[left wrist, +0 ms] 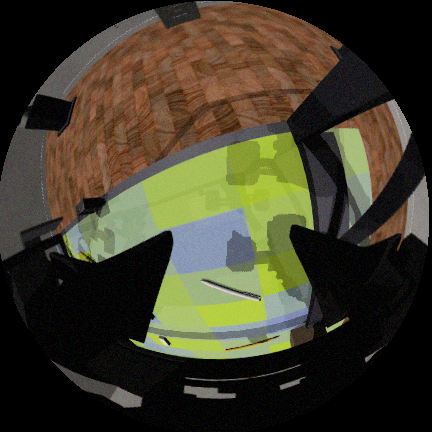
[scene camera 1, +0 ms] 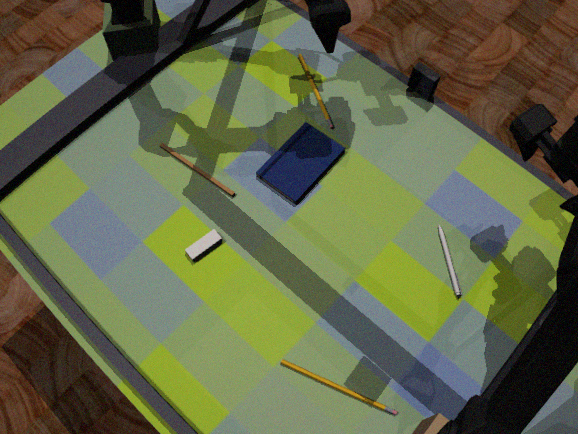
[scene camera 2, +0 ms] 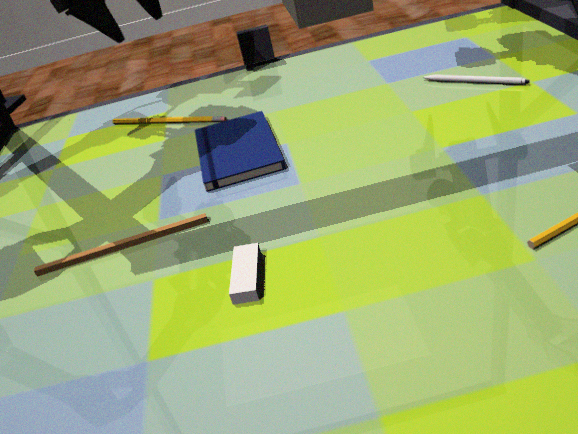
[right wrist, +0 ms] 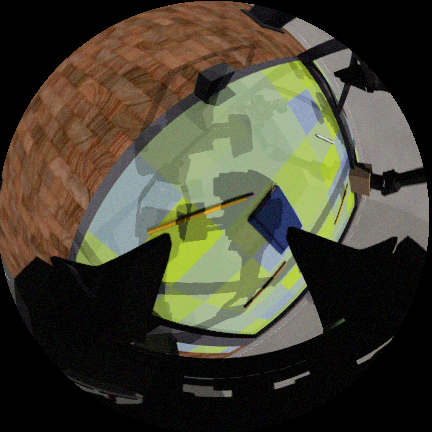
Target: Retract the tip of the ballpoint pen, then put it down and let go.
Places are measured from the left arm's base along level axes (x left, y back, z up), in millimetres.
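Pixels of known places: left gripper, fingertip midpoint: (left wrist: pixel 233 233) (scene camera 1: pixel 544 182) (right wrist: pixel 337 77); right gripper, fingertip midpoint: (scene camera 1: pixel 326 40) (scene camera 2: pixel 139 30) (right wrist: pixel 230 236); left arm's base at its link origin: (right wrist: pixel 370 179); right arm's base at its link origin: (scene camera 1: pixel 127 11).
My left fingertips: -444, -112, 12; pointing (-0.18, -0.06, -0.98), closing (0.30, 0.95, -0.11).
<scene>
For each thing: its middle in the pictures, then the offset to it from my left fingertips, as dx, dy, dz.
- white ballpoint pen at the middle of its body: (scene camera 2: pixel 474 79) (scene camera 1: pixel 449 260) (left wrist: pixel 231 290) (right wrist: pixel 325 138) +155, -51, -113
- blue notebook at the middle of its body: (scene camera 2: pixel 236 147) (scene camera 1: pixel 300 161) (right wrist: pixel 279 223) +169, -359, -110
- brown stick at the middle of its body: (scene camera 2: pixel 121 244) (scene camera 1: pixel 196 169) (right wrist: pixel 265 285) +299, -493, -113
- white eraser at the middle of its body: (scene camera 2: pixel 246 272) (scene camera 1: pixel 203 245) +396, -379, -110
The white ballpoint pen (scene camera 1: pixel 449 261) (scene camera 2: pixel 476 80) (left wrist: pixel 231 290) (right wrist: pixel 325 139) lies flat on the checkered mat, at the right in both scene views. It has a tapered end and a dark end; whether its tip is out is too small to tell. My left gripper (left wrist: pixel 233 233) is open and empty, raised above the mat; in the left wrist view the pen shows lower down between its spread fingers, at a distance. My right gripper (right wrist: pixel 230 236) (scene camera 2: pixel 139 29) is open and empty, above the mat's far side near a yellow pencil and far from the pen.
A blue notebook (scene camera 1: pixel 302 162) (scene camera 2: pixel 240 150) lies mid-mat, with a yellow pencil (scene camera 1: pixel 315 90) behind it. A brown stick (scene camera 1: pixel 197 170) and a white eraser (scene camera 1: pixel 202 245) lie left of it. Another yellow pencil (scene camera 1: pixel 337 385) lies at the front. A dark frame bar (scene camera 1: pixel 65 135) crosses the upper left.
</scene>
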